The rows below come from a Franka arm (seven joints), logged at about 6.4 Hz.
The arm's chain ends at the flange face. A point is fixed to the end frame.
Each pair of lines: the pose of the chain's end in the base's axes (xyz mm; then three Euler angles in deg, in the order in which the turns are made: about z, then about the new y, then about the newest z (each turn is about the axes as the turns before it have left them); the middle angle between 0 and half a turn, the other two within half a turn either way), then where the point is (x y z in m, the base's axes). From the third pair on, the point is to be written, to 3 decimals.
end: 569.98 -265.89 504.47 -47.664 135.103 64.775
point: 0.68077 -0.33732 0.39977
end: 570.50 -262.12 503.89 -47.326 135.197 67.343
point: 0.68175 -0.33407 0.40004
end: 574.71 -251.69 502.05 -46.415 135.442 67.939
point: 0.687 -0.322 0.398
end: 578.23 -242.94 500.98 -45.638 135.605 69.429
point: 0.691 -0.312 0.397
